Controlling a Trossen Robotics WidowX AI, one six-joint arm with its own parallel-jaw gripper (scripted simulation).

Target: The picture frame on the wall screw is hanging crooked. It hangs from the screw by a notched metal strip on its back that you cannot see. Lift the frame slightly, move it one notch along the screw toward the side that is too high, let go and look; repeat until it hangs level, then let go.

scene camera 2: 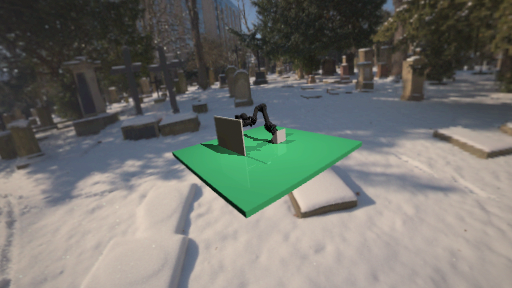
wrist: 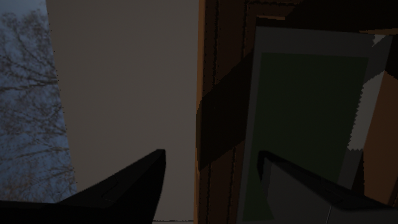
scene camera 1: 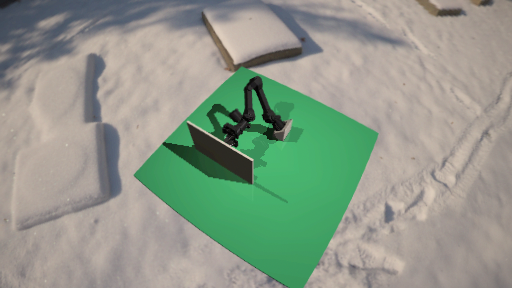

Observation:
I see my gripper (wrist: 211,158), a picture frame (wrist: 309,88) and a wall panel (scene camera 1: 228,157).
The wall panel shows as well in scene camera 2 (scene camera 2: 229,132) and in the wrist view (wrist: 128,83). Scene camera 2 does not show the picture frame, which is hidden by the wall panel. Scene camera 1 does not show the picture frame, which is hidden by the wall panel.

